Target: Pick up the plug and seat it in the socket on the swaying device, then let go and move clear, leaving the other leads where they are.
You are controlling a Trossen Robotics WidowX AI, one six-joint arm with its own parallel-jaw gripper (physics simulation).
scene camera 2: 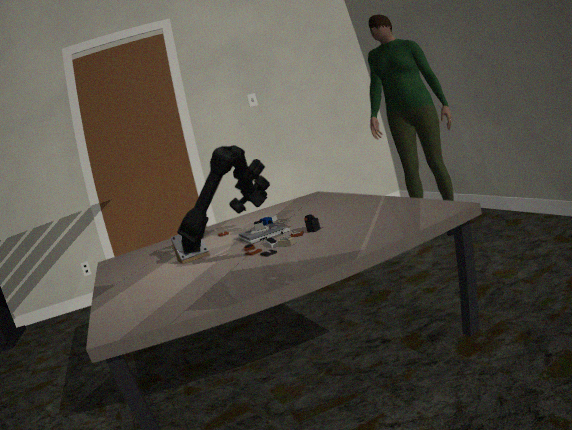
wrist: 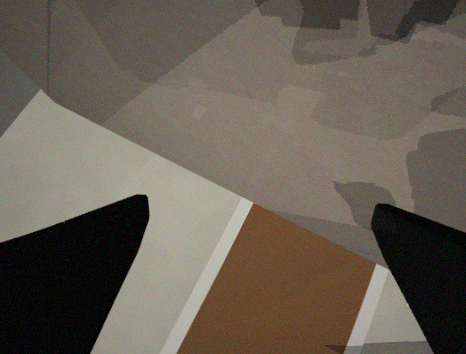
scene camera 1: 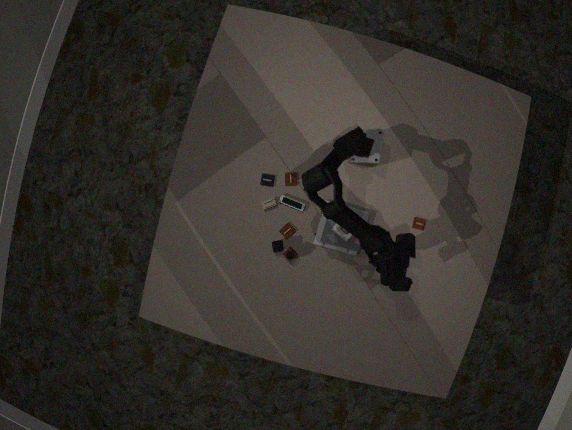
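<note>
The device is a flat grey tray-like unit (scene camera 1: 324, 239) (scene camera 2: 248, 239) with a pale raised part (scene camera 1: 342, 230) (scene camera 2: 259, 228) on it; the socket opening is too small to make out. A small blue piece (scene camera 1: 374, 263) (scene camera 2: 266, 220), probably the plug, lies beside the device on its far side in the scene camera 2 view; the arm mostly hides it in the scene camera 1 view. My gripper (scene camera 1: 407, 265) (scene camera 2: 249, 194) (wrist: 261, 210) is open and empty, high above the table beyond the device. The plug and device do not show in the wrist view.
Orange-brown pieces (scene camera 1: 291, 179) (scene camera 1: 287, 230) (scene camera 1: 419, 223), a dark piece (scene camera 1: 268, 180), a beige piece (scene camera 1: 269, 204) and a white-rimmed piece (scene camera 1: 292, 202) lie around the device. A dark block (scene camera 1: 277, 246) (scene camera 2: 312, 223) stands near. A person (scene camera 2: 405, 80) stands beyond the table (scene camera 2: 200, 310).
</note>
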